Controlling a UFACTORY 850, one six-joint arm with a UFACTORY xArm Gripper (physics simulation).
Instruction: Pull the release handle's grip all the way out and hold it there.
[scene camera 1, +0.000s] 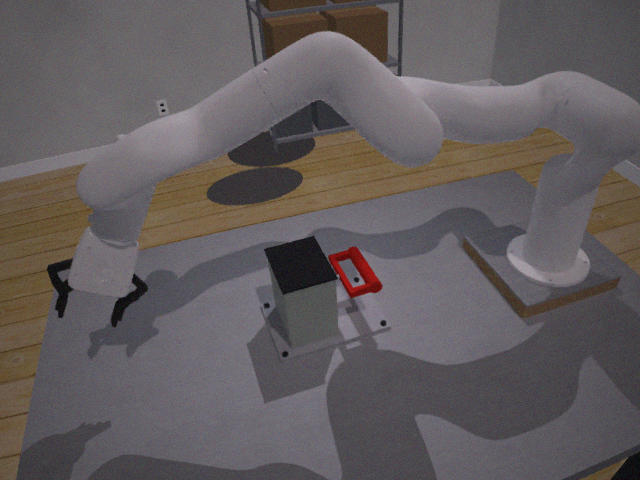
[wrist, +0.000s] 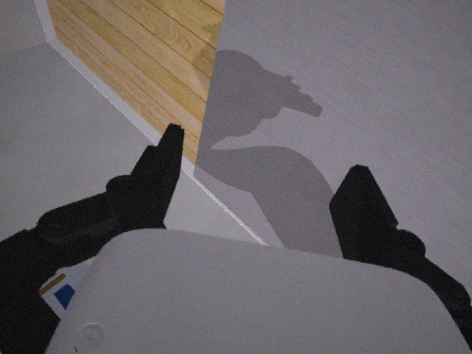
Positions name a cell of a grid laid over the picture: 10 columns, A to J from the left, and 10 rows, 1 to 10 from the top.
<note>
In view: the gripper (wrist: F5) and a base plate (scene camera 1: F7).
</note>
